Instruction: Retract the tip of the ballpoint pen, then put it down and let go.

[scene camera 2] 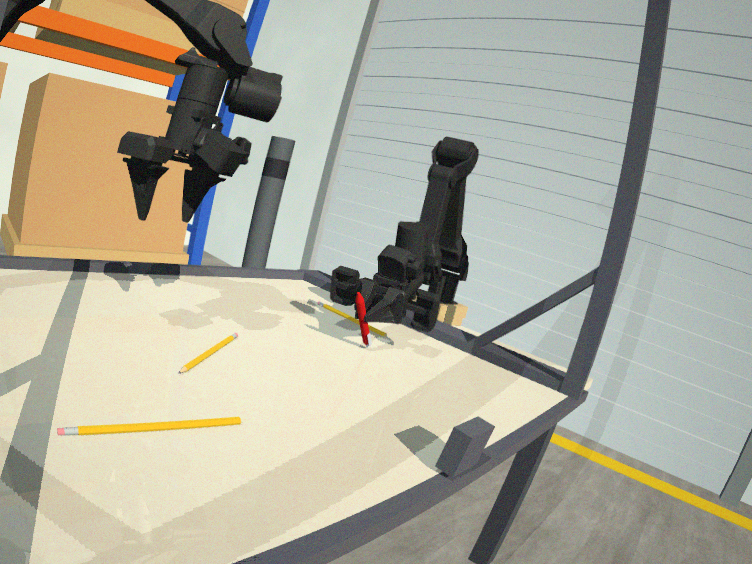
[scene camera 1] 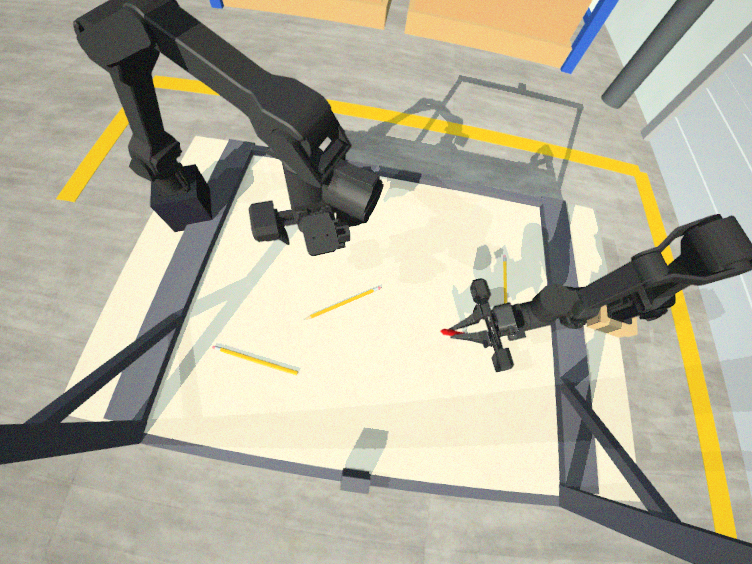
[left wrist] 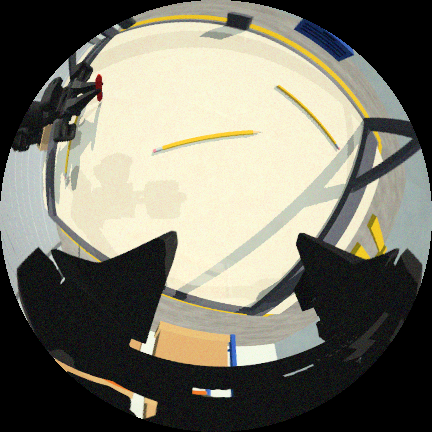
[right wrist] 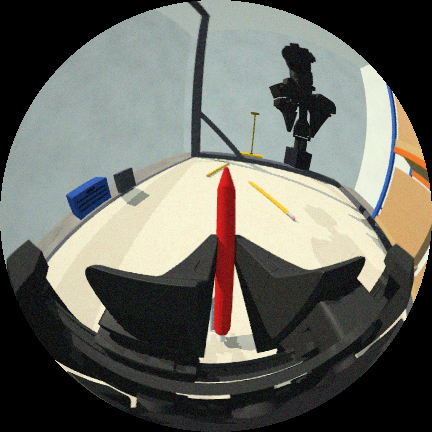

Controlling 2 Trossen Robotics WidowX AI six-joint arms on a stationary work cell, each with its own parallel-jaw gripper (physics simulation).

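Seen in the pictures: left gripper, between the fingertips: (scene camera 2: pixel 164 221) (left wrist: pixel 240 238) (right wrist: pixel 298 133); right gripper, between the fingertips: (scene camera 2: pixel 360 317) (scene camera 1: pixel 449 333) (left wrist: pixel 101 85) (right wrist: pixel 224 240); left arm's base, origin of its link: (scene camera 1: pixel 173 184) (right wrist: pixel 298 149); right arm's base, origin of its link: (scene camera 2: pixel 440 299) (scene camera 1: pixel 618 309).
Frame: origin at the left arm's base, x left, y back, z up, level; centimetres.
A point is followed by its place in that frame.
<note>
The red ballpoint pen (scene camera 1: pixel 448 332) @(z -1.3, x -47.0, y -48.9 cm) (scene camera 2: pixel 362 312) @(z -3.2, x -47.2, y -49.3 cm) (left wrist: pixel 99 80) @(z -1.7, x -46.3, y -48.2 cm) (right wrist: pixel 226 210) @(z -2.0, x -46.8, y -49.7 cm) stands nearly upright between the fingertips of my right gripper (scene camera 1: pixel 452 332) @(z -4.2, x -46.9, y -50.1 cm) (scene camera 2: pixel 362 316) @(z -4.2, x -46.9, y -50.1 cm) (left wrist: pixel 101 85) @(z -4.2, x -46.9, y -50.1 cm) (right wrist: pixel 224 240) @(z -4.2, x -46.9, y -50.1 cm), which is shut on it at its middle. Its cone end points up, and no metal tip shows out of the cone in the right wrist view. The end with the small grey button points down, close to the table; whether it touches is unclear. My left gripper (scene camera 2: pixel 164 219) @(z 5.4, x -24.5, y -27.6 cm) (left wrist: pixel 240 238) @(z 5.4, x -24.5, y -27.6 cm) (right wrist: pixel 298 133) @(z 5.4, x -24.5, y -27.6 cm) is open and empty, high above the table and far from the pen.
Yellow pencils lie on the table: one near the middle (scene camera 1: pixel 343 302) @(z -9.9, x -33.1, y -31.3 cm) (scene camera 2: pixel 208 353) @(z -10.0, x -33.6, y -29.9 cm) (left wrist: pixel 205 137) @(z -10.0, x -33.0, y -31.2 cm) (right wrist: pixel 272 201) @(z -10.3, x -33.0, y -34.1 cm), one at lower left in scene camera 1 (scene camera 1: pixel 258 360) @(z -10.0, x -41.1, y -11.2 cm), and one beside my right gripper (scene camera 1: pixel 504 276). A dark frame (scene camera 1: pixel 242 461) @(z -10.6, x -59.1, y -5.1 cm) edges the table.
</note>
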